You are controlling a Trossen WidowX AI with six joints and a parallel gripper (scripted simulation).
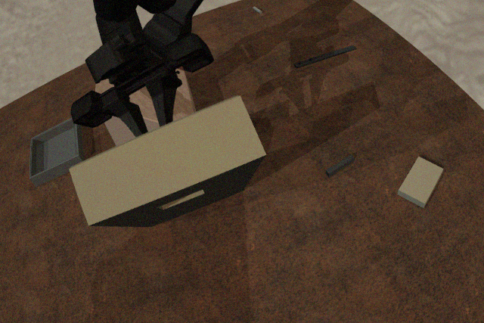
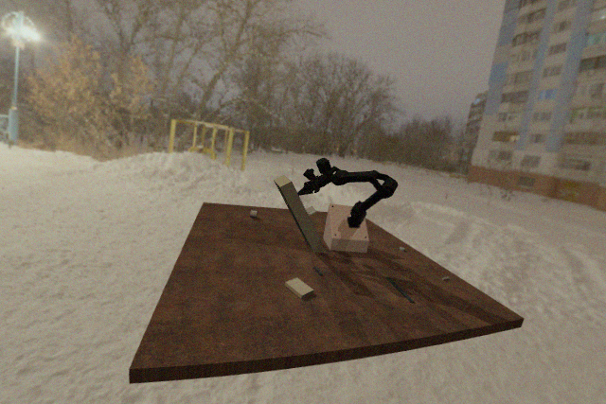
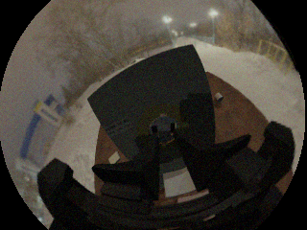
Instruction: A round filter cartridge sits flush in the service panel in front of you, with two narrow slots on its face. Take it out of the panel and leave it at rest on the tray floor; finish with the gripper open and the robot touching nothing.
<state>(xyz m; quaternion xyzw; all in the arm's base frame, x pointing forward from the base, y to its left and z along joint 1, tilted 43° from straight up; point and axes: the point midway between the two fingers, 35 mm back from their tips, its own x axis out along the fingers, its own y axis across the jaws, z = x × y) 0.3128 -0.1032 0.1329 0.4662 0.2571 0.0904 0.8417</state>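
My gripper tip is now 2 cm short of the round filter cartridge and 1 cm above it. From my gripper tip the other things lie so: beige block: 3 cm ahead, 38 cm to the left, 26 cm below; then short dark bar: 8 cm behind, 26 cm to the left, 26 cm below; then service panel: 3 cm behind, 9 cm below.
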